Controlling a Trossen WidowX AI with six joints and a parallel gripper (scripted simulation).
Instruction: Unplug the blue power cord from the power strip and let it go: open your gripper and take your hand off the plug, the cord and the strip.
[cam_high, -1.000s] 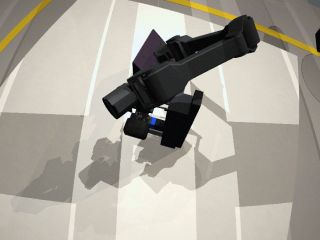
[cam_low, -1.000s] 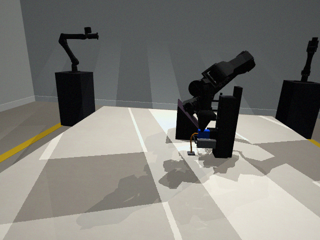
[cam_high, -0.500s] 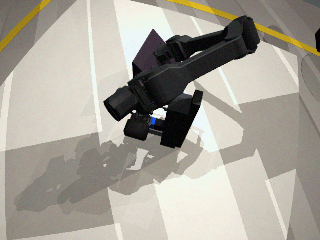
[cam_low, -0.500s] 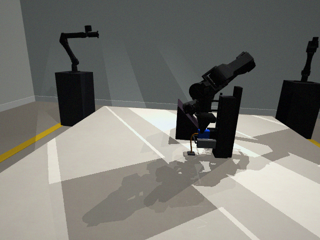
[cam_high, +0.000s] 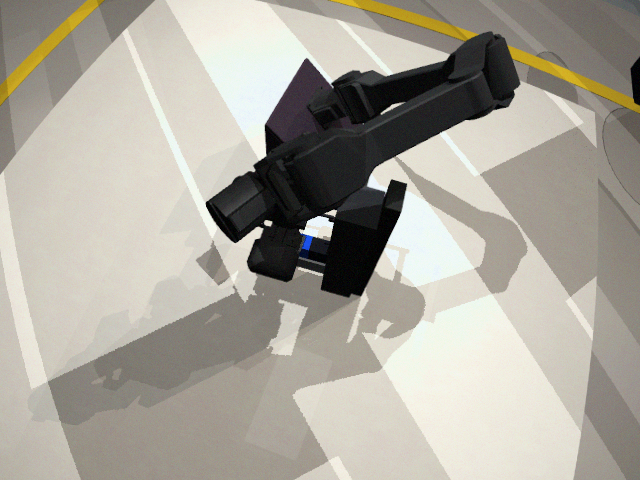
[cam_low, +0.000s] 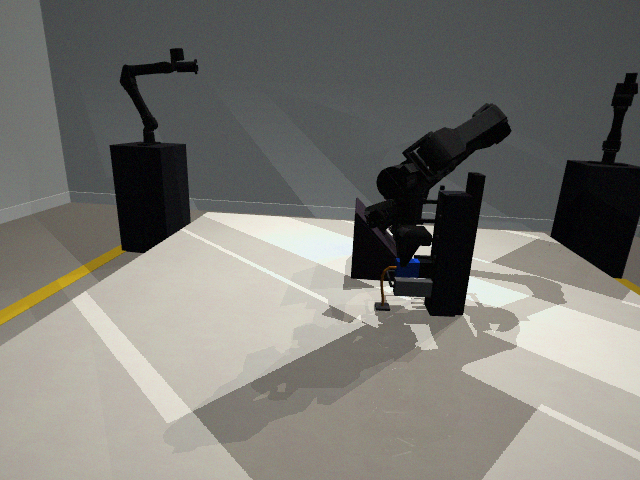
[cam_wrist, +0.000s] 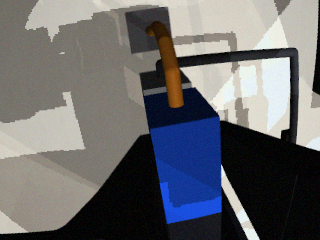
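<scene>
The blue plug lies 10 mm behind my gripper tip and 30 mm to the left of it.
</scene>
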